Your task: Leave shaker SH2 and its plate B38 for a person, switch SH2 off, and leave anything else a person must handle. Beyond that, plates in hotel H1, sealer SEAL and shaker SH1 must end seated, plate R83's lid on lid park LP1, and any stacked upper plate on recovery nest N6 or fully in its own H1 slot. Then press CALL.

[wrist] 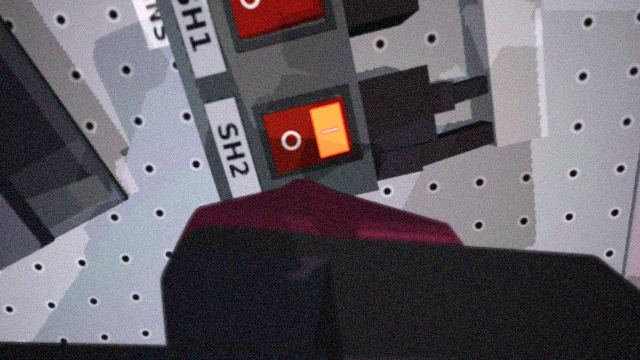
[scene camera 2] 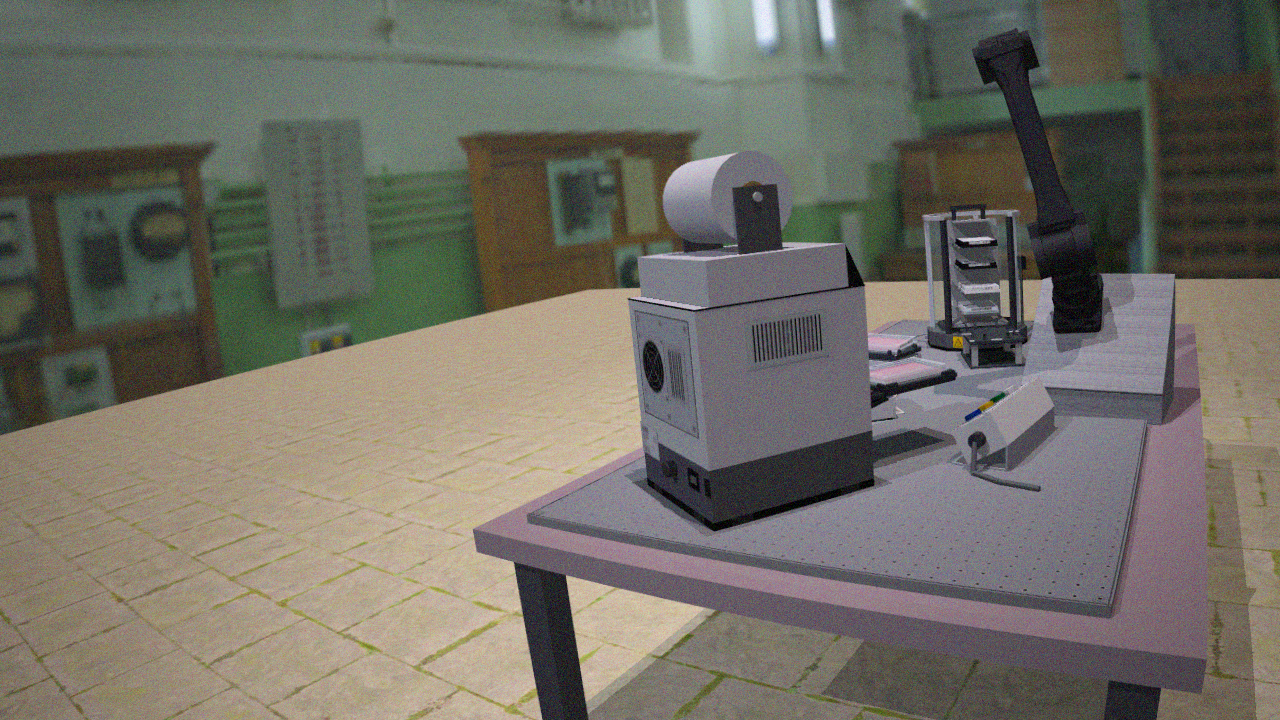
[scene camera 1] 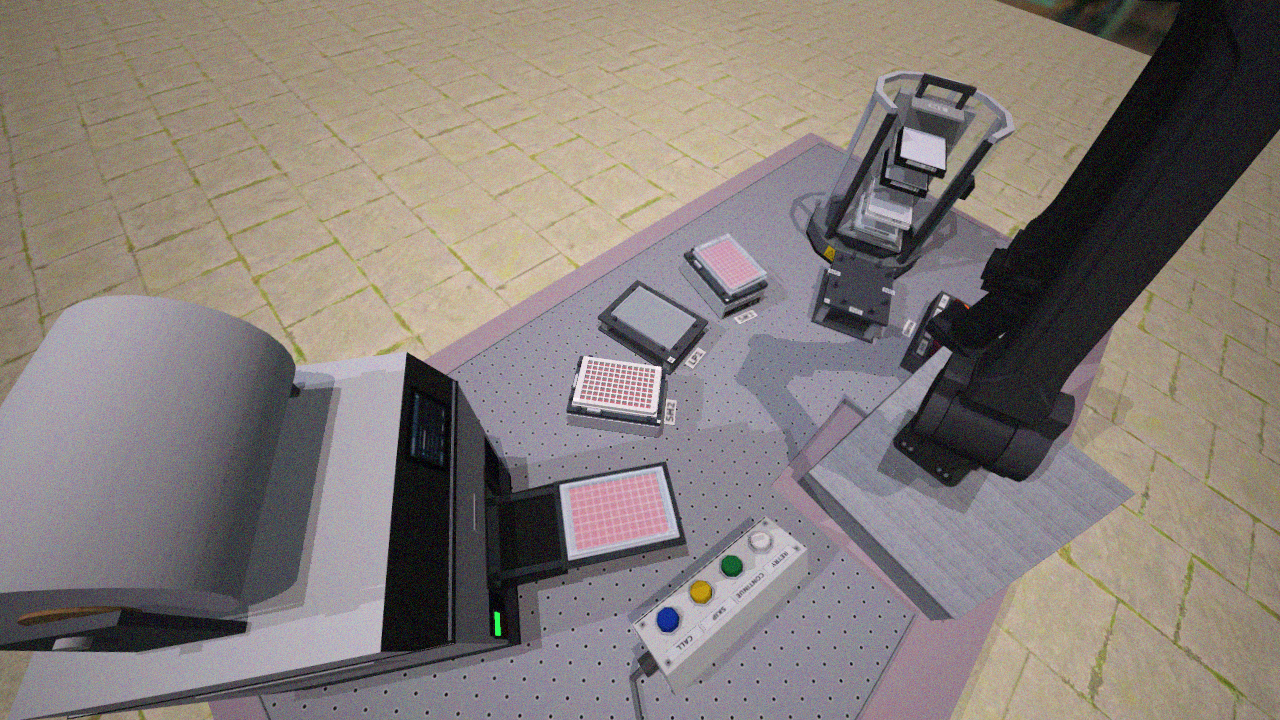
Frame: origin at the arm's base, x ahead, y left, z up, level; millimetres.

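Seen in the pictures: gripper, fingertip midpoint: (wrist: 300,194); arm's base at its link origin: (scene camera 2: 1078,305) (scene camera 1: 951,430).
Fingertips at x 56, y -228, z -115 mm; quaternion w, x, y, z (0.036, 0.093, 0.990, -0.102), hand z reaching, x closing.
Pixels of each thing's top centre, then the offset from my fingertips to it. "*": a spot on its surface instead.
- SH2 rocker switch at a spot on its surface: (wrist: 306,133) * dx -4, dy -24, dz +1 mm
- grey power strip at a spot on its surface: (wrist: 311,64) * dx -7, dy -48, dz -10 mm
- white label reading SH2 at a spot on its surface: (wrist: 233,150) * dx +26, dy -18, dz -9 mm
- SH1 switch at a spot on its surface: (wrist: 277,16) * dx +3, dy -64, dz +0 mm
- black plug at its top centre: (wrist: 398,111) dx -41, dy -29, dz -13 mm
- Hotel H1 at its top centre: (scene camera 1: 952,90) (scene camera 2: 971,205) dx +271, dy -240, dz +290 mm
- sealer at its top centre: (scene camera 1: 61,413) (scene camera 2: 729,155) dx +292, dy +831, dz +406 mm
- pink plate at its top centre: (scene camera 1: 618,508) (scene camera 2: 900,366) dx +160, dy +604, dz +77 mm
- button box at its top centre: (scene camera 1: 732,594) (scene camera 2: 1005,392) dx +5, dy +561, dz +34 mm
In the wrist view my gripper (wrist: 300,194) is shut and empty. Its maroon tip hovers just below the SH2 rocker switch (wrist: 306,133) on the grey power strip (wrist: 311,64). The switch's right half, marked with a dash, glows orange. The left half, marked with a circle, is dark red. A white label reading SH2 (wrist: 233,150) sits to its left. The SH1 switch (wrist: 277,16) above it is unlit.
A black plug (wrist: 401,118) sits right of the SH2 switch. Hotel H1 (scene camera 1: 946,86) (scene camera 2: 969,272) stands at the back right. Two pink plates (scene camera 1: 730,265) (scene camera 1: 617,386) and a grey-topped one (scene camera 1: 653,317) lie mid-table. The sealer (scene camera 1: 366,500) (scene camera 2: 752,386) holds a pink plate (scene camera 1: 617,510). A button box (scene camera 1: 723,600) lies in front.
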